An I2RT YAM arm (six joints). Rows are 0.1 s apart.
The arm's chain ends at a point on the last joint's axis. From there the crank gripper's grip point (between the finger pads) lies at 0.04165 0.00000 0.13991 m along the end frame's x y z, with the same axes.
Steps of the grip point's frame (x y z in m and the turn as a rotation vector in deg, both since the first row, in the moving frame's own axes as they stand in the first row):
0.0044, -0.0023, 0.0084, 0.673, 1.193, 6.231
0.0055, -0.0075, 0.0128, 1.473, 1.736, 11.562
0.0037, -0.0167, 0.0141, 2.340, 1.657, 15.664
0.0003, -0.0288, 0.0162, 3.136, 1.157, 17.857
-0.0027, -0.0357, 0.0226, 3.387, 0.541, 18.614
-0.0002, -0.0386, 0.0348, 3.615, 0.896, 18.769
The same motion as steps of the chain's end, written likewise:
0.0017, -0.0053, 0.0093, 0.673, 1.193, 6.231
0.0018, -0.0127, 0.0141, 1.473, 1.736, 11.562
0.0005, -0.0229, 0.0152, 2.340, 1.657, 15.664
-0.0016, -0.0345, 0.0169, 3.136, 1.157, 17.857
-0.0031, -0.0411, 0.0228, 3.387, 0.541, 18.614
-0.0016, -0.0437, 0.0353, 3.615, 0.896, 18.769

